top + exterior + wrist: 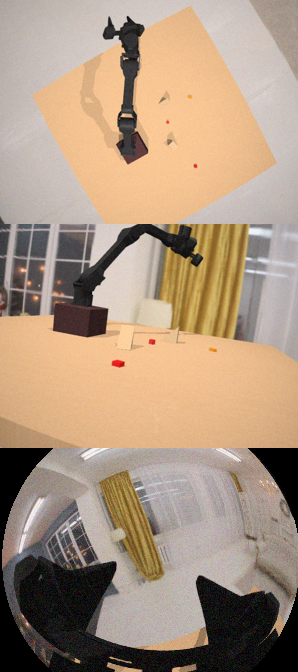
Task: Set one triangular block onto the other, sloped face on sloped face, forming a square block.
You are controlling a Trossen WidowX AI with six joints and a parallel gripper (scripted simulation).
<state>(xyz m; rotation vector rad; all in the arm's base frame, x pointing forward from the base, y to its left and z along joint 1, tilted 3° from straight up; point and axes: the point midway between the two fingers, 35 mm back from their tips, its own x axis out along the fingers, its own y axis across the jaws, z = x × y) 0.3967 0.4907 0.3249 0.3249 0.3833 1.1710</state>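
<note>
Now: the tan triangular block 45 cm to the right of my gripper tip, 41 cm below it and 5 cm behind it. Round my gripper tip: small orange cube 53 cm to the right, 43 cm below, 10 cm ahead.
</note>
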